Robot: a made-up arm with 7 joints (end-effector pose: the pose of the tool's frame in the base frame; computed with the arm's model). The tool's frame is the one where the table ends.
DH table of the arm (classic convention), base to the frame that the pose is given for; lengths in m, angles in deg. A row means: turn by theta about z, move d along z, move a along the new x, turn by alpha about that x. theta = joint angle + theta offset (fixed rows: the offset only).
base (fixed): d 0.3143; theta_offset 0; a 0.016; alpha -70
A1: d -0.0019; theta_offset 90; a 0.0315; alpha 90
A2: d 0; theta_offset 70; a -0.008; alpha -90
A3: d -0.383; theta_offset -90; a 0.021; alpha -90
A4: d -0.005; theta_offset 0; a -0.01; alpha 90
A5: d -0.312; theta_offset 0; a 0.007; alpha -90
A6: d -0.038; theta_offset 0; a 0.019; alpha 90
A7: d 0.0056; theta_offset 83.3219; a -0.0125; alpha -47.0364
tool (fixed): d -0.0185; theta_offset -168.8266; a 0; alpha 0
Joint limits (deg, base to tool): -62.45..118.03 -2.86..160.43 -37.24..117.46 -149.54..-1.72 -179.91..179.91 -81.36..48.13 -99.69..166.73
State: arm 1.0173 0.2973 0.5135 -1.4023 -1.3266 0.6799 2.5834
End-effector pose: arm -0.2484 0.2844 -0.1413 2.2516 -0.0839 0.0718
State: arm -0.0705 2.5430 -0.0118 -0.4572 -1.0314 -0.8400 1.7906
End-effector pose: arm 0.1325 0.4187 0.8014 2.1941 -0.2317 -1.9445
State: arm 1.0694 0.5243 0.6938 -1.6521 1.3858 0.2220 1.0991
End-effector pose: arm -0.1389 0.3939 0.0690 1.2749 -0.7396 1.0669
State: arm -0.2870 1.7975 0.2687 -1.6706 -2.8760 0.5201 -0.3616
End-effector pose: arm 0.3207 0.3378 0.5832 0.0907 -2.4094 -0.0077
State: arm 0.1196 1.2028 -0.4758 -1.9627 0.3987 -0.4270 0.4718
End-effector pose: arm 0.2166 0.1676 0.0254 0.9250 -2.5818 -1.0502
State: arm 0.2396 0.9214 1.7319 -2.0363 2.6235 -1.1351 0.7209
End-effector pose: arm -0.0983 0.3733 0.3509 0.2389 1.3798 -1.9050
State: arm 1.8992 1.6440 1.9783 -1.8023 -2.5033 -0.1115 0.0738
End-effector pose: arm 0.2120 0.3897 0.5514 0.4594 -1.5160 0.9970
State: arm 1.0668 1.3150 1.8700 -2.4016 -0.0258 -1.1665 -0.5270
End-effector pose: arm 0.0607 0.2243 0.4263 -0.3863 0.0383 0.4854
